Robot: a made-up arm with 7 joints.
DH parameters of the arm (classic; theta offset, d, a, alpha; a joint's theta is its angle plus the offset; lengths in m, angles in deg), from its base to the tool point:
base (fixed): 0 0 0 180
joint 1: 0 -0.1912 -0.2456 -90
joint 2: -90 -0.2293 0.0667 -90
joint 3: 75.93 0 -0.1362 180
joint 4: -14.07 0.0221 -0.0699 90
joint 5: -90 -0.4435 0.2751 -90
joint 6: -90 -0.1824 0.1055 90
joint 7: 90 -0.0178 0.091 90
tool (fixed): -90 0.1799 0 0
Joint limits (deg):
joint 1: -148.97..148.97
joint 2: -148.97..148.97
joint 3: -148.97..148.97
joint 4: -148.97..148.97
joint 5: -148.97..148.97
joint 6: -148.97..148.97
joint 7: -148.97..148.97
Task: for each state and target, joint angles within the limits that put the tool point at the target. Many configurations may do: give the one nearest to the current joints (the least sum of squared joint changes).
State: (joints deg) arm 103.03 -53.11 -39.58 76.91 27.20 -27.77 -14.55
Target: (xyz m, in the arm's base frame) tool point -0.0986 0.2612 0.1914
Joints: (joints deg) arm 118.92 -49.52 -11.53 57.90 18.09 -59.43 -6.05
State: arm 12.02 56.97 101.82 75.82 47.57 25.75 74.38
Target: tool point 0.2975 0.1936 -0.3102
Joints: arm 22.36 27.57 85.97 93.37 51.69 27.82 89.62
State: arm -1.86 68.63 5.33 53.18 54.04 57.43 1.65
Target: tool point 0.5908 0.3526 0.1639
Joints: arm 19.08 63.11 42.72 43.78 70.27 94.90 -9.93
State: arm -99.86 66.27 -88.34 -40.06 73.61 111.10 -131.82
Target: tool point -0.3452 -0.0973 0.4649
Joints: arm -144.20 81.09 -73.51 -58.76 87.35 112.43 -148.97
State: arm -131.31 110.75 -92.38 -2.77 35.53 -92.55 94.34
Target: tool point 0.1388 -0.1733 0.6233
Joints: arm -127.98 133.51 -66.29 -28.59 35.49 -85.85 120.29
